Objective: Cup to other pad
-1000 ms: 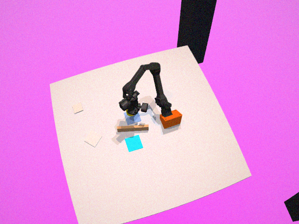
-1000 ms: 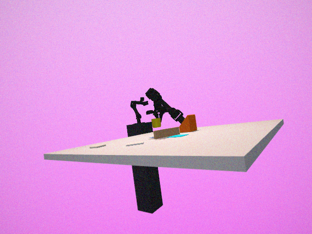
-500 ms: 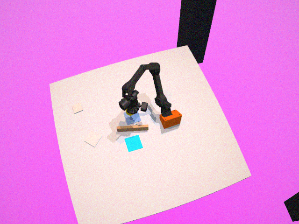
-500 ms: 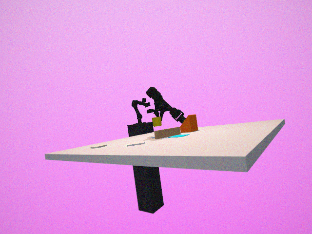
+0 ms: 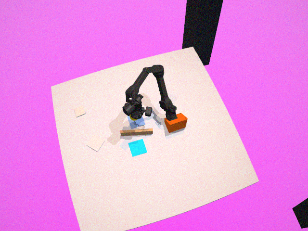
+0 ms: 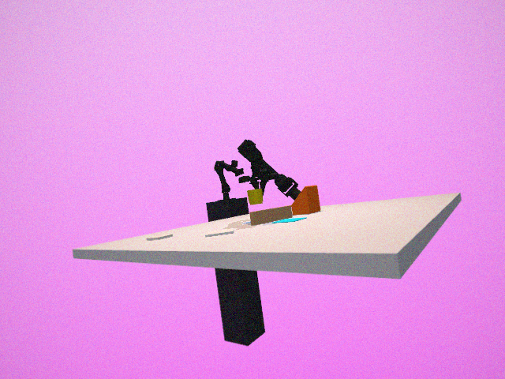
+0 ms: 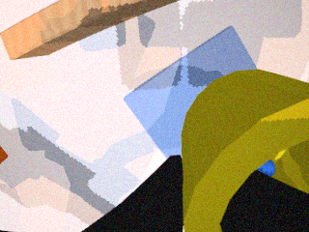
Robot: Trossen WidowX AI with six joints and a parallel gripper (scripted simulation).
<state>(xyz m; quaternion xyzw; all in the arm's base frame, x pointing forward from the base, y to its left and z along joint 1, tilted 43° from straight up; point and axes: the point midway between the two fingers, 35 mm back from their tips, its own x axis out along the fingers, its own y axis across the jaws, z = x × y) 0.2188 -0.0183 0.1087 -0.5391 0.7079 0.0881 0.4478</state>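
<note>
The cyan pad is 8 cm ahead of my gripper tip, 18 cm to the left of it and 12 cm below it. From my gripper tip the other things lie so: green marble: 1 cm ahead, 3 cm to the right, 2 cm below; then blue marble: 2 cm ahead, 3 cm to the right, 2 cm below; then yellow cup: 2 cm ahead, 2 cm to the right.
</note>
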